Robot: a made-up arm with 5 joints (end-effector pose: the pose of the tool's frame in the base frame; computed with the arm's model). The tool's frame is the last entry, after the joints. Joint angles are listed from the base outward.
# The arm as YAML. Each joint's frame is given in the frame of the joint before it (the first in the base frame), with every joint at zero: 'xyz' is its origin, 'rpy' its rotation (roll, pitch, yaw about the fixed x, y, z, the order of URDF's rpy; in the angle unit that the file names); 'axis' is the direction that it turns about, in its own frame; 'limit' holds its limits. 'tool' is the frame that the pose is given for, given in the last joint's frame.
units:
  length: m
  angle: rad
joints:
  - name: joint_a
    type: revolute
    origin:
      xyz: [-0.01, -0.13, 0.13]
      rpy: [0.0, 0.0, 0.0]
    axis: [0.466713, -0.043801, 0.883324]
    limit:
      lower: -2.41
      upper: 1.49
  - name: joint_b
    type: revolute
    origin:
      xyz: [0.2, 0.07, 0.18]
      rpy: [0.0, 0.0, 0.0]
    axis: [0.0, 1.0, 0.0]
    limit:
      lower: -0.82
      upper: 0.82
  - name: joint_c
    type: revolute
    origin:
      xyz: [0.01, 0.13, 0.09]
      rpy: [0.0, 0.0, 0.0]
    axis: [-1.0, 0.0, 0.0]
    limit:
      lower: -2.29
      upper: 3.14
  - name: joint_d
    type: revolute
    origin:
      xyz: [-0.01, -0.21, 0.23]
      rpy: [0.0, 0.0, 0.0]
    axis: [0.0, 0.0, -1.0]
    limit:
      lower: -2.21
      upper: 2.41
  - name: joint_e
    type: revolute
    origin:
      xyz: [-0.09, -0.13, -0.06]
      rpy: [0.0, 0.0, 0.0]
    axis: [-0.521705, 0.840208, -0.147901]
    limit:
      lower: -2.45
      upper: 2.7
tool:
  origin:
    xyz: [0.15, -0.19, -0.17]
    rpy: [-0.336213, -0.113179, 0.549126]
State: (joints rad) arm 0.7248 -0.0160 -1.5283 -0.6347 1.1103
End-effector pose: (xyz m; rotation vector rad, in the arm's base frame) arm 0.2039 0.2506 -0.1117 0.8383 -0.3612 1.8200
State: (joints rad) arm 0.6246 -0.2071 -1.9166 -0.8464 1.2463
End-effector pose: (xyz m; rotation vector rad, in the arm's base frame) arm 0.2714 0.4489 0.0138 0.8985 -0.8722 1.7268
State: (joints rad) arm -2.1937 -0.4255 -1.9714 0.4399 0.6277
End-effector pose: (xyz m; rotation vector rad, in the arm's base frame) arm 0.0191 -0.5813 -0.1116 -0.0422 -0.7030 -0.7705
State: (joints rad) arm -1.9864 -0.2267 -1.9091 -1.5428 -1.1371
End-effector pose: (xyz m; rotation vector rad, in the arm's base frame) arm 0.1625 -0.4083 0.4863 -0.4550 -2.2154 1.3864
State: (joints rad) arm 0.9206 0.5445 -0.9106 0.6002 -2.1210
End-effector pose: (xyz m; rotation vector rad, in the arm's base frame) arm 0.3636 -0.2697 0.1439 0.8610 -1.1085 -0.6262
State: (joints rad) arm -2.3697 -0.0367 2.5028 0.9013 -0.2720
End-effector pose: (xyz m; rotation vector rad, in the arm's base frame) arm 0.7167 -0.4268 0.2485 1.5682 -1.9683 -0.1961
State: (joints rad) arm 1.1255 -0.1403 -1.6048 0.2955 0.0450
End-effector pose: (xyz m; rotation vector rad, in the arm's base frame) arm -0.1185 0.2546 0.0432 1.8897 0.2159 1.0027
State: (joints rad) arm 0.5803 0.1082 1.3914 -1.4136 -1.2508
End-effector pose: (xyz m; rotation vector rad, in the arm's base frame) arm 0.2262 0.2977 0.5690 0.3926 0.0082 2.2962
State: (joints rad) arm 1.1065 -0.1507 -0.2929 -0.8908 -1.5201
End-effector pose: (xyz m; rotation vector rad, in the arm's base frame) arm 0.3569 -0.0118 0.6388 2.4352 -1.5034 1.0422
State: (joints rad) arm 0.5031 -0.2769 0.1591 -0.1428 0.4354
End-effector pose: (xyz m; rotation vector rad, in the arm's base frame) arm 0.3236 -0.4581 0.4237 -0.4473 -0.2484 0.9684
